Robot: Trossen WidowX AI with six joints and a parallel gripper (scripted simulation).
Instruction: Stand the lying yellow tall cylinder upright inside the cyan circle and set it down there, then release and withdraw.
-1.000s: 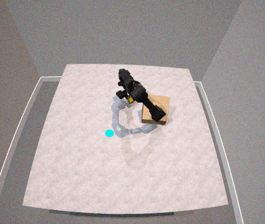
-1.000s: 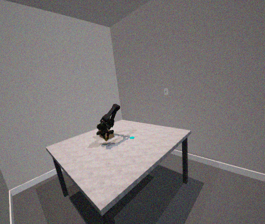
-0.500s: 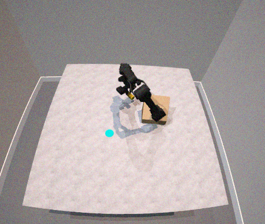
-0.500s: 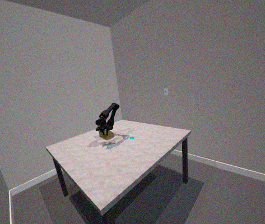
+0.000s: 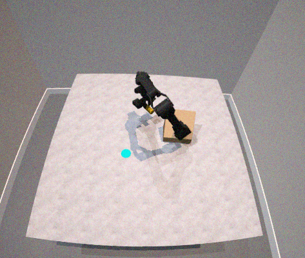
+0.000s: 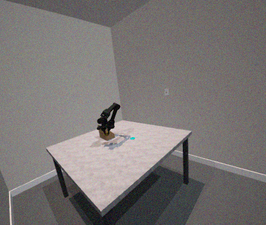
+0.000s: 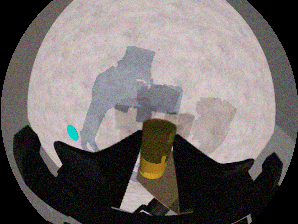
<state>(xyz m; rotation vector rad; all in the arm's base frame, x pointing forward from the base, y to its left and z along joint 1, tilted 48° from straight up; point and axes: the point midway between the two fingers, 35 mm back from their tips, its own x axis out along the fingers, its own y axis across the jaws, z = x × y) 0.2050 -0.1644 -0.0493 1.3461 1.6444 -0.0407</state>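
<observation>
Now: gripper tip 27 cm to the right of the cyan circle, 13 cm above it and 12 cm short of it. From my gripper tip the other things lie so: yellow tall cylinder (2 cm to the left, 1 cm behind).
</observation>
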